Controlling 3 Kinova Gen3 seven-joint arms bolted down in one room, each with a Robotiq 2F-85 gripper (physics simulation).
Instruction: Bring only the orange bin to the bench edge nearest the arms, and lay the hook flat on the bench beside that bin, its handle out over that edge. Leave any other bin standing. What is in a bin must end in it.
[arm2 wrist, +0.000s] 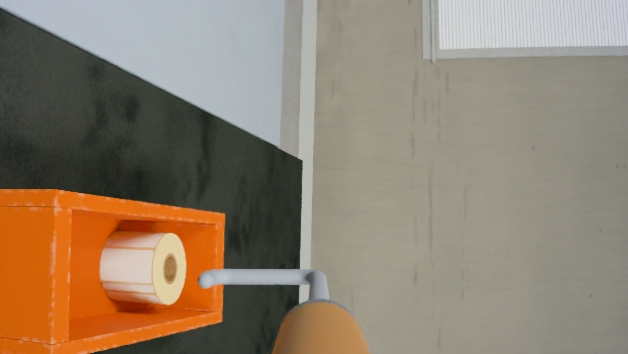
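The orange bin is at the lower left in the arm2 wrist view, on the dark bench. A white label roll with a brown core lies inside it. The hook has a grey rod and an orange-tan handle that runs out of the bottom of the view. Its rod points left and its bent tip overlaps the bin's opening, beside the roll; whether it touches the bin's wall I cannot tell. My arm2 gripper is shut on the hook's handle; its fingertips are hidden below the view. Arm1 and arm3 do not show.
The bench's long edge runs diagonally from the upper left, and its short edge stands upright near the middle of the view. A beige wall or floor surface lies beyond it. A pale framed panel is at the top right.
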